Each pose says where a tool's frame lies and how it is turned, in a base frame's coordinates. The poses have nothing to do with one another.
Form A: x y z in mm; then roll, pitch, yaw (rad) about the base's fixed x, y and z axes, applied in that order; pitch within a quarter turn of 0, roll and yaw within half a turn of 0.
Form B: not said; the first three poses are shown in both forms.
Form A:
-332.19 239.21 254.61 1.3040 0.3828 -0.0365
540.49 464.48 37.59 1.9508 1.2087 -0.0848
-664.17 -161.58 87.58 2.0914 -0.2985 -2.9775
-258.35 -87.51 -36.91 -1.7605 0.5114 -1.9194
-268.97 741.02 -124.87 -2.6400 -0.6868 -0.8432
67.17 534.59 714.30 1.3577 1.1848 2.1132
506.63 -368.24 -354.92 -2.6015 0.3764 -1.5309
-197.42 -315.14 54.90 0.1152 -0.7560 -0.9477
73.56 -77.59 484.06 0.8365 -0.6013 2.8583
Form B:
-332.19 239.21 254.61 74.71 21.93 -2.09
540.49 464.48 37.59 111.77 69.25 -4.86
-664.17 -161.58 87.58 119.83 -17.10 -170.60
-258.35 -87.51 -36.91 -100.87 29.30 -109.97
-268.97 741.02 -124.87 -151.26 -39.35 -48.31
67.17 534.59 714.30 77.79 67.88 121.08
506.63 -368.24 -354.92 -149.05 21.57 -87.71
-197.42 -315.14 54.90 6.60 -43.32 -54.30
73.56 -77.59 484.06 47.93 -34.45 163.77

